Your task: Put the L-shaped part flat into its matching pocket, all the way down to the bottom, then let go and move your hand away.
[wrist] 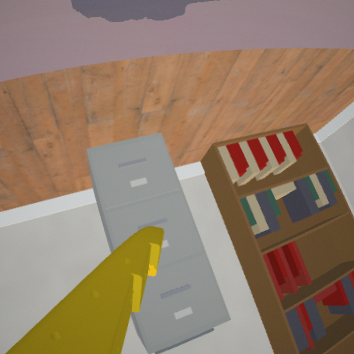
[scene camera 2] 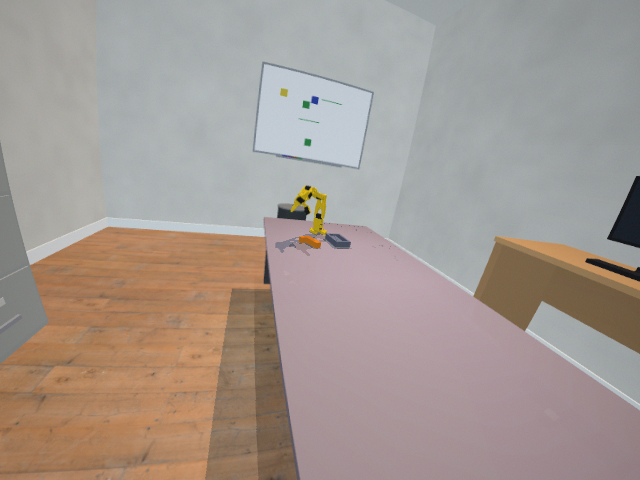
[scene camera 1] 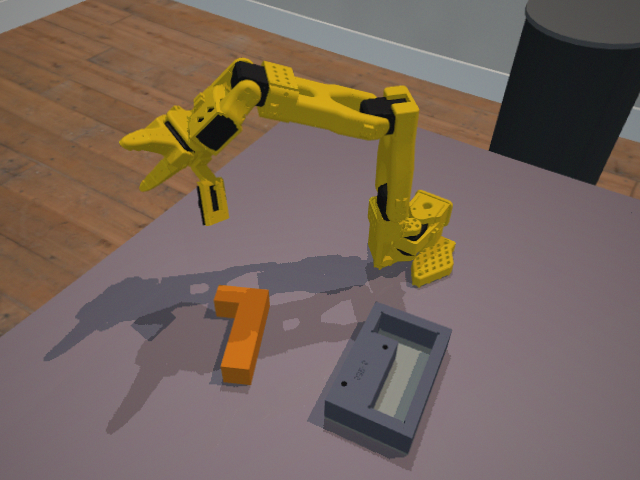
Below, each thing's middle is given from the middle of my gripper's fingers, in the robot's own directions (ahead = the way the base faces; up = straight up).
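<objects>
The orange L-shaped part (scene camera 1: 249, 306) is 230 mm below my hand and 60 mm to the left of it. Then there is the grey pocket block (scene camera 1: 381, 391), which is also 230 mm below my hand, while being 230 mm to the left of it and 40 mm behind it.
</objects>
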